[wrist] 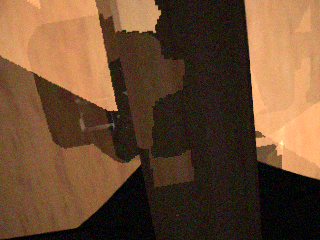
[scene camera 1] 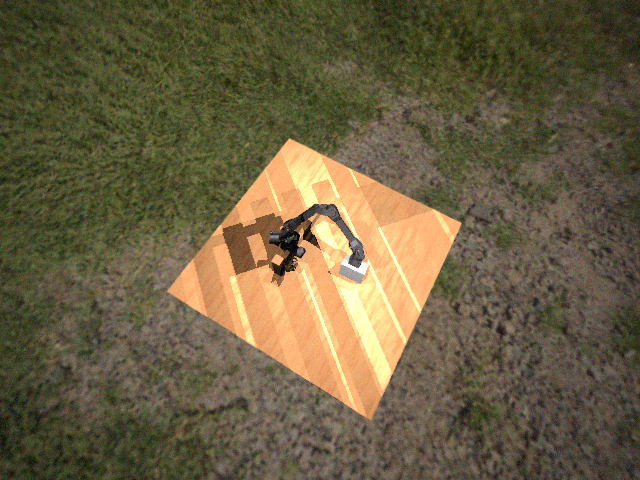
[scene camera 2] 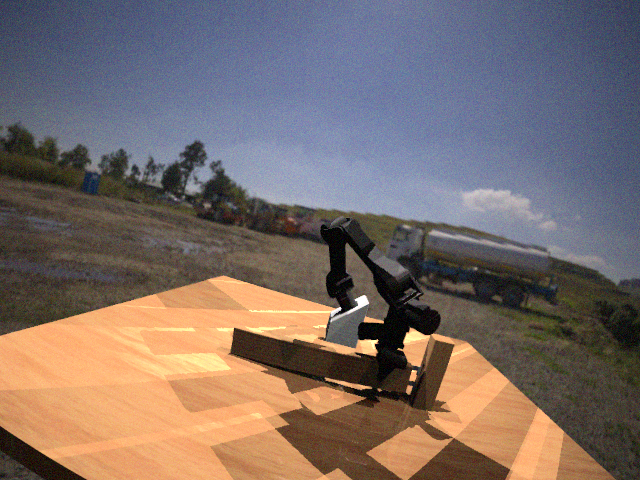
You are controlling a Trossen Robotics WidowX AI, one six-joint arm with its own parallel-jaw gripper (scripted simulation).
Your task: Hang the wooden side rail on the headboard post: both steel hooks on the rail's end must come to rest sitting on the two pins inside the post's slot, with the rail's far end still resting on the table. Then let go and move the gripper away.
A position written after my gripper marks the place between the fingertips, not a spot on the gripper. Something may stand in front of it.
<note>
In view: my gripper (scene camera 2: 378,378), a wooden side rail (scene camera 2: 353,367) and a headboard post (scene camera 2: 439,349).
The wooden side rail is seen too in the wrist view (wrist: 188,78). My gripper also shows in the wrist view (wrist: 183,165).
</note>
